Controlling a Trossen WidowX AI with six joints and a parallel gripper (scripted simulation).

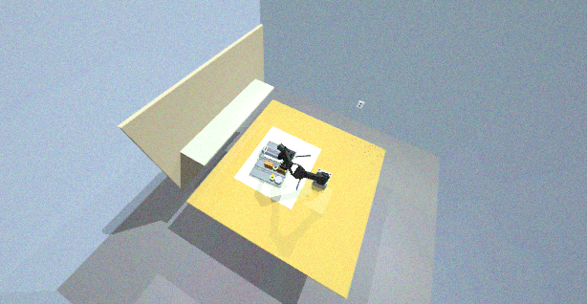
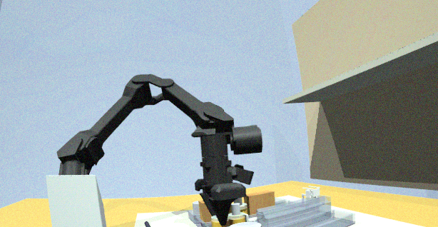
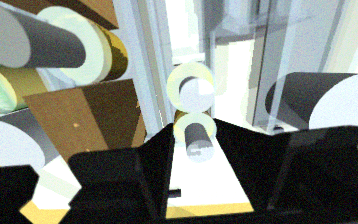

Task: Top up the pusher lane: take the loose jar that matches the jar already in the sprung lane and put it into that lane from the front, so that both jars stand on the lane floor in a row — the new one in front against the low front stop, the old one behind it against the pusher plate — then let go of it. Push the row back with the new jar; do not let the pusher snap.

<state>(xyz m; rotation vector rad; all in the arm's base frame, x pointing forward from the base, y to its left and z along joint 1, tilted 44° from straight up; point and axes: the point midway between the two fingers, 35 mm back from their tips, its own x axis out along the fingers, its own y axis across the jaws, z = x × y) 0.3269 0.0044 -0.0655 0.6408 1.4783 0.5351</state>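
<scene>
Right now my gripper tip is 140 mm short of the clear lane rack, 30 mm to the left of it and 10 mm above it. Also, from my gripper tip: shelf: 500 mm ahead, 340 mm above, 70 mm to the right.
</scene>
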